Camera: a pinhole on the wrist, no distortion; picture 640 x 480 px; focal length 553.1 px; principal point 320.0 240.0 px. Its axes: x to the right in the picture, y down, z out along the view. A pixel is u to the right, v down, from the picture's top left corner.
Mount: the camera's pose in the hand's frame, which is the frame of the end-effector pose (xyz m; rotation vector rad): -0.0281 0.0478 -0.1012 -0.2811 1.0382 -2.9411
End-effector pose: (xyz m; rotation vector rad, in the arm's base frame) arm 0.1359 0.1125 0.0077 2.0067 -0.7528 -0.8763
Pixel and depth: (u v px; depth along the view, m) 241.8 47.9 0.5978
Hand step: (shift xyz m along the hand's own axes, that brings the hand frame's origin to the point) 0.1682 -0.1561 0.4711
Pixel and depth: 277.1 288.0 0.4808
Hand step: 0.0892 -0.2811 0.2340
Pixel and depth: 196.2 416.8 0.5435
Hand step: 0.1763 -0.4173 0.1856
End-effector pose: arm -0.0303 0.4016 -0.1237 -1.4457 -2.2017 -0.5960
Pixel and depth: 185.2 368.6 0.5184
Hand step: 0.1793 -0.3599 0.1989
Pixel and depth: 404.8 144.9 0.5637
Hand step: -0.0114 -0.2330 0.4042
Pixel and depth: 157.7 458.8 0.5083
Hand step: 0.1959 -0.4149 0.1371
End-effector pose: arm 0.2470 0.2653 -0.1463 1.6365 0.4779 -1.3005
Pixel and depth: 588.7 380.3 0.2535
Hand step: -0.1089 -0.1685 0.0727
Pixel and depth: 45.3 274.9 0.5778
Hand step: 0.3517 -0.3201 0.2701
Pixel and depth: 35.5 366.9 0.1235
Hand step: 0.0542 -0.0467 -0.0350
